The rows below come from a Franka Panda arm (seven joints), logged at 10 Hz.
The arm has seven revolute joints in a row. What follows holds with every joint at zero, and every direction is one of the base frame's.
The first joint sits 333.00 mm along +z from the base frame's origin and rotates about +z.
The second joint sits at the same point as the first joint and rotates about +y.
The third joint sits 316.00 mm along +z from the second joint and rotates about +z.
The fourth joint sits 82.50 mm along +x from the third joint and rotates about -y.
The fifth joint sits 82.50 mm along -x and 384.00 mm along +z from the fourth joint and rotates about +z.
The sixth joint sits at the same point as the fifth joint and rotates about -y.
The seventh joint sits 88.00 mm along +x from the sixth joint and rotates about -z.
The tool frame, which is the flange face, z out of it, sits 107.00 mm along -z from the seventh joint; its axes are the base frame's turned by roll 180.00, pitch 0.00 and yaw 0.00 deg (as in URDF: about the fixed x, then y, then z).
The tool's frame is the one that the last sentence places.
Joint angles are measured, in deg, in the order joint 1, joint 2, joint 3, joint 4, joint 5, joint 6, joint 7. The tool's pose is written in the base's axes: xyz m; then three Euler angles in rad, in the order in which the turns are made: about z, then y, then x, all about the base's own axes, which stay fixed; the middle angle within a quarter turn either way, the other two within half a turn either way. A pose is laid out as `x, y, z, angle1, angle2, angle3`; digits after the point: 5 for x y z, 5 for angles.
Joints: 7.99 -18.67 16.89 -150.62 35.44 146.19 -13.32
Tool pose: 0.39276, 0.17076, 0.37444, -0.21970, 0.18095, -2.78789
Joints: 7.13 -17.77 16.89 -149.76 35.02 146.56 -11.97
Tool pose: 0.40019, 0.16702, 0.37527, -0.18777, 0.19028, -2.79073
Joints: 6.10 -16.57 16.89 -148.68 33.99 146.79 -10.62
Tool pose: 0.40906, 0.16268, 0.37535, -0.16039, 0.19634, -2.79927
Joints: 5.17 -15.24 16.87 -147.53 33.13 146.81 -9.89
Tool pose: 0.41778, 0.15892, 0.37450, -0.14263, 0.19716, -2.80549
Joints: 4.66 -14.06 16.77 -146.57 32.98 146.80 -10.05
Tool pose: 0.42455, 0.15681, 0.37309, -0.13664, 0.19533, -2.80431
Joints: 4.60 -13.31 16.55 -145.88 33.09 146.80 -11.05
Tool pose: 0.42892, 0.15632, 0.37282, -0.14825, 0.19491, -2.79998
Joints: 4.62 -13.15 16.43 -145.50 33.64 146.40 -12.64
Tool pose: 0.43038, 0.15659, 0.37386, -0.16904, 0.19179, -2.79167
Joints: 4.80 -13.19 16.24 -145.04 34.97 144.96 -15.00
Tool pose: 0.43018, 0.15835, 0.37530, -0.19707, 0.17492, -2.77266
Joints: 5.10 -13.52 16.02 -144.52 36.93 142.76 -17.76
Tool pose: 0.42849, 0.16161, 0.37831, -0.22868, 0.15043, -2.74367
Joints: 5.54 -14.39 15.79 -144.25 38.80 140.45 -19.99
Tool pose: 0.42456, 0.16562, 0.38357, -0.25700, 0.12817, -2.71410
